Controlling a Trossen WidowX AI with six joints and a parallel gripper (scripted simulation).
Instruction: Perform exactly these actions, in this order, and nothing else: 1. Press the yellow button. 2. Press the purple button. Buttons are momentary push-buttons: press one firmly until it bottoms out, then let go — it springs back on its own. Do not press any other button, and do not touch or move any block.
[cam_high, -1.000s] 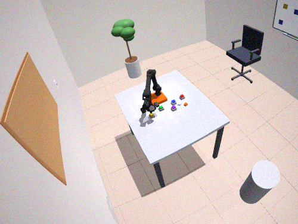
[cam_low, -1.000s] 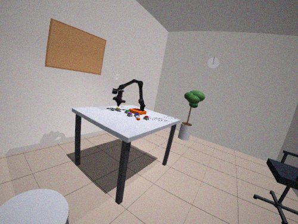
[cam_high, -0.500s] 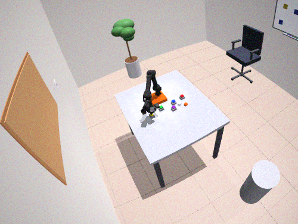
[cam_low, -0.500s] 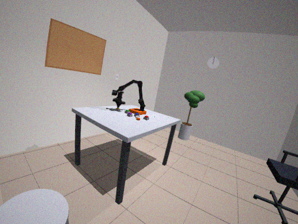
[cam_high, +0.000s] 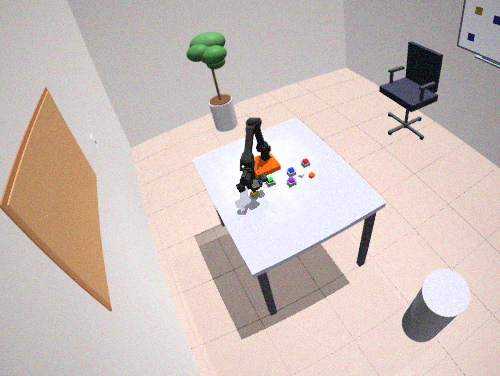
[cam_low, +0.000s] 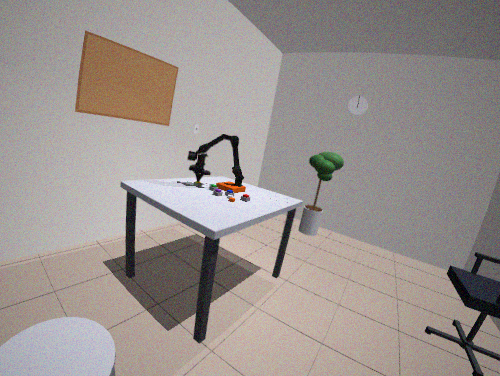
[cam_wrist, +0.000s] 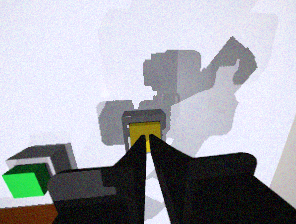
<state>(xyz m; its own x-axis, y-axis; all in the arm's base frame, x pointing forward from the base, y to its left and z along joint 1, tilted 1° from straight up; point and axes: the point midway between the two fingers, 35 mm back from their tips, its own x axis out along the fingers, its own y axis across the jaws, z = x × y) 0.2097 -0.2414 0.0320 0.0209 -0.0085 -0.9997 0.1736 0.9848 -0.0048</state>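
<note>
Right now my gripper tip is 1 cm above the yellow button. The rest, counted from my gripper tip: green button: 14 cm to the left, 2 cm behind; blue button: 29 cm to the left; purple button: 24 cm to the left, 8 cm ahead.
</note>
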